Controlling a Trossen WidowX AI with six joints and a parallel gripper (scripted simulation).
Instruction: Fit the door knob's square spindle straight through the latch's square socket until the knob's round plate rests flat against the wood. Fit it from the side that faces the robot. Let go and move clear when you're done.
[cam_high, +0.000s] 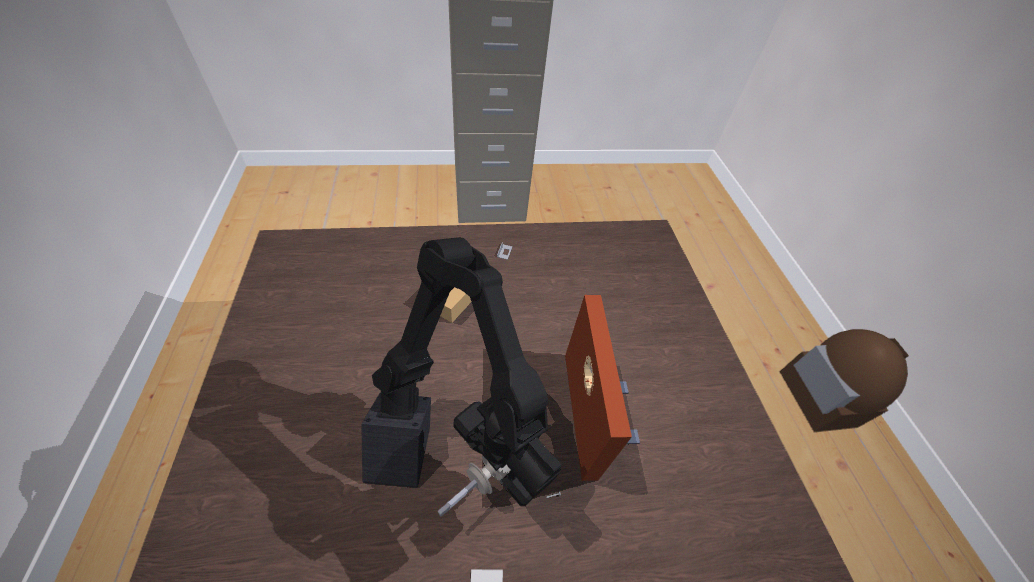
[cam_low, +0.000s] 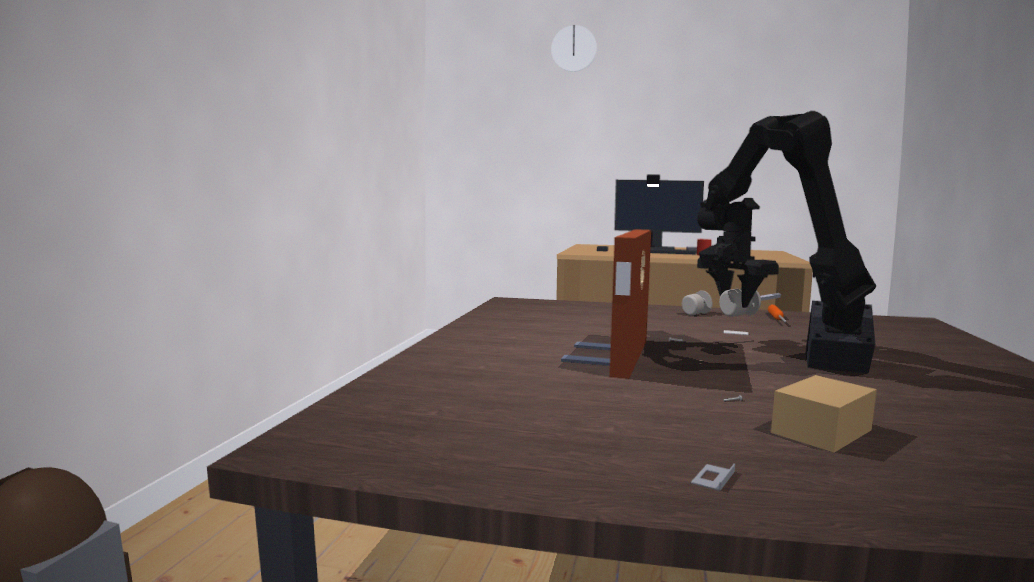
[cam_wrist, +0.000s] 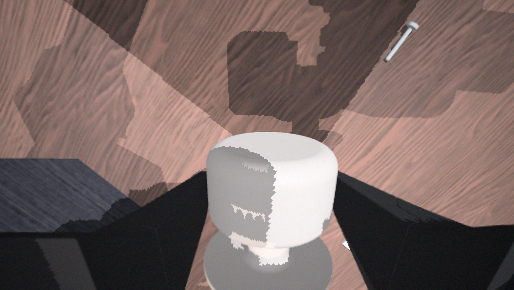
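Right now my hand is 3 cm past the door knob, 3 cm to the left of it and 3 cm above it. The rest, counted from my hand: wooden door slab: 19 cm ahead, 16 cm to the left, 2 cm above; then white card: 17 cm to the right, 13 cm below; then orange screwdriver: 10 cm behind, 39 cm to the right, 12 cm below.
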